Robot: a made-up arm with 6 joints.
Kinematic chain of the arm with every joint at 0, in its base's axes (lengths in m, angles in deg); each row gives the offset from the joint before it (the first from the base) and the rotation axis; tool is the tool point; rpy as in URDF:
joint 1: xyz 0 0 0.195 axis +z
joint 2: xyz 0 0 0 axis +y
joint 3: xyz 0.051 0 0.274 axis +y
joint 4: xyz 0.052 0 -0.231 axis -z
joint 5: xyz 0 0 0 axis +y
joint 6: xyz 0.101 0 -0.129 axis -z
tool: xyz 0 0 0 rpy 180 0 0
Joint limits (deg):
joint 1: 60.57..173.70
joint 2: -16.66..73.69
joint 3: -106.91..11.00
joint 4: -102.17..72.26
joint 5: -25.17..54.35
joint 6: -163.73..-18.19
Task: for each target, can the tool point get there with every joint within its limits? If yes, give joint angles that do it. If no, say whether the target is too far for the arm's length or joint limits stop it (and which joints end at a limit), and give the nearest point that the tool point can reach.
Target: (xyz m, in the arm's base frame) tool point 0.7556 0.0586 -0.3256
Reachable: no: too far | nearest point 0.2977 0.2442 -0.0861 | short by 0.549 m
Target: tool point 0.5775 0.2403 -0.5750
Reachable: no: too far | nearest point 0.2622 0.2825 -0.1380 | short by 0.541 m
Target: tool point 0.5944 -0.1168 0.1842
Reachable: no: joint limits stop it (at a limit: joint 1, joint 4, joint 5) | nearest point 0.2149 0.0973 0.1842 | short by 0.436 m
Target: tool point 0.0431 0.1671 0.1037
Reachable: yes | joints 78.56 -6.77 -1.84 11.38 21.80 -116.11
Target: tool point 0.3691 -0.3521 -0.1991
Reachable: no: joint limits stop it (at a limit: joint 1, joint 2, joint 4) | nearest point 0.1369 -0.0234 -0.0186 | short by 0.441 m
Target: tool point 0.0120 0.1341 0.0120
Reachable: yes | joints 71.95 35.89 0.90 -14.56 -8.96 -45.42
